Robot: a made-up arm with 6 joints.
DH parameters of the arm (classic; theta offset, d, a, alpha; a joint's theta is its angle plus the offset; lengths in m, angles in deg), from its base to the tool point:
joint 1: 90 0.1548 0.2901 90
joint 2: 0 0.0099 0.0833 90
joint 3: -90 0.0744 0.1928 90
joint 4: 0 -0.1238 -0.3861 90
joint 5: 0 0.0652 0.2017 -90
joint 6: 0 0.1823 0.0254 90
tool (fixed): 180 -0.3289 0 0
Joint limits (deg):
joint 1: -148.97..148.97
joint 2: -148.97..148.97
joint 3: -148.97..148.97
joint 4: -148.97..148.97
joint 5: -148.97..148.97
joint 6: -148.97..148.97
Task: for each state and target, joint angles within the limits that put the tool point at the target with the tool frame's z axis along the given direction. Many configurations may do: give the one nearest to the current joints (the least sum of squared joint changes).
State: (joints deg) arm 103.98 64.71 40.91 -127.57 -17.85 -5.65
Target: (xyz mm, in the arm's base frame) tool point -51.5 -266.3 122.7 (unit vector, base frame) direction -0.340 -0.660 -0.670
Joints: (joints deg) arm 124.65 32.32 -2.15 -143.20 14.21 -58.07
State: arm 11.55 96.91 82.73 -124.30 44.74 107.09
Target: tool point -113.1 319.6 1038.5 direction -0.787 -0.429 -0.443
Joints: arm 27.14 121.55 74.94 -142.43 75.49 97.23
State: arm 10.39 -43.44 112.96 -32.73 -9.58 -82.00
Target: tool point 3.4 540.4 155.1 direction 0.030 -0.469 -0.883
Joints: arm -12.05 -12.26 114.13 -70.34 12.87 -98.79
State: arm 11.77 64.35 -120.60 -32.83 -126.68 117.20
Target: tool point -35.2 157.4 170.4 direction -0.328 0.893 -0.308
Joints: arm -28.30 84.45 -132.06 -3.51 -115.76 129.67
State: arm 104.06 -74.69 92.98 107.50 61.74 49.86
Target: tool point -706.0 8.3 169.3 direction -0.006 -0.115 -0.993
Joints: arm 81.53 -79.72 94.16 94.44 58.63 12.52
